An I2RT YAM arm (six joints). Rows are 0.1 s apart.
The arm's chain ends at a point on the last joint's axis. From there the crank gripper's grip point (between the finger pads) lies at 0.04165 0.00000 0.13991 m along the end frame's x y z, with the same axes.
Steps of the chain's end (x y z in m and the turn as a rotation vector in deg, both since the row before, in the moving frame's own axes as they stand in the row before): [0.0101, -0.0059, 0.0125, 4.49, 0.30, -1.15]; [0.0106, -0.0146, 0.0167, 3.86, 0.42, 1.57]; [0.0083, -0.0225, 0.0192, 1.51, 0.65, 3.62]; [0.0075, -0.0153, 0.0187, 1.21, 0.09, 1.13]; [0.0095, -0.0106, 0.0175, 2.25, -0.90, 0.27]
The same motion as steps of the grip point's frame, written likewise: [0.0107, -0.0177, 0.0118, 4.49, 0.30, -1.15]; [0.0117, -0.0229, 0.0161, 3.86, 0.42, 1.57]; [0.0099, -0.0235, 0.0187, 1.51, 0.65, 3.62]; [0.0077, -0.0174, 0.0186, 1.21, 0.09, 1.13]; [0.0073, -0.0159, 0.0180, 2.25, -0.90, 0.27]
